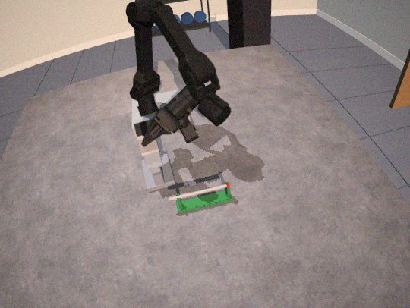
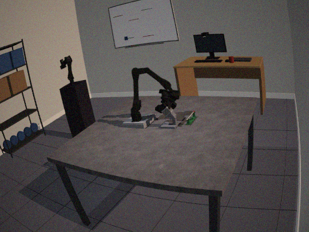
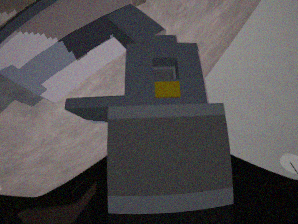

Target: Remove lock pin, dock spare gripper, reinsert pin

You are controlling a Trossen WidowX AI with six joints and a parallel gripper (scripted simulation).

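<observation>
The spare gripper is 10 mm to the left of my gripper tip. From my gripper tip the other things lie so: mount socket 20 mm ahead, 20 mm to the left, 70 mm below; then green cradle 150 mm ahead, 100 mm to the left, 100 mm below.
</observation>
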